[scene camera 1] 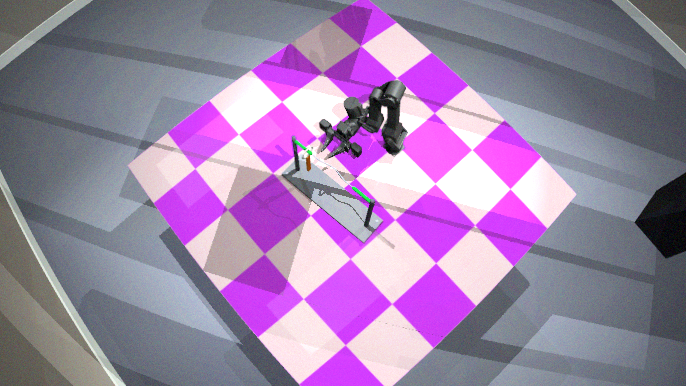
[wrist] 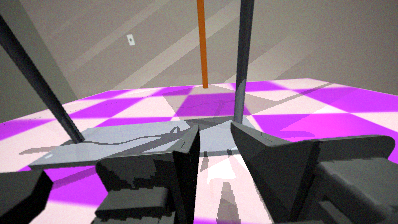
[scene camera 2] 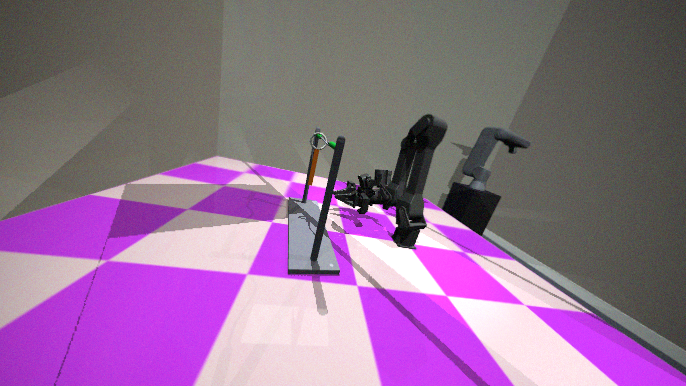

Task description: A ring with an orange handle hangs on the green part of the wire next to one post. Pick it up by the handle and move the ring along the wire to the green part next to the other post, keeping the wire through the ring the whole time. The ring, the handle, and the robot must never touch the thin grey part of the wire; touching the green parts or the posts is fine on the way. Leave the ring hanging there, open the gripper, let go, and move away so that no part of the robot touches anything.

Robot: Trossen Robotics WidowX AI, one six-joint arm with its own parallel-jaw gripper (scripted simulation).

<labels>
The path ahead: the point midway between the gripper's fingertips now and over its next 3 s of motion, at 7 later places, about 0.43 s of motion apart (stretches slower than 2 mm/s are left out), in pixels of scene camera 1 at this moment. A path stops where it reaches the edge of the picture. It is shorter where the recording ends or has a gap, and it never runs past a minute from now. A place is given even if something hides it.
My gripper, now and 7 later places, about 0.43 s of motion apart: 325, 154; 319, 157; 316, 159; 312, 162; 308, 167; 305, 171; 303, 174; 302, 174
</labels>
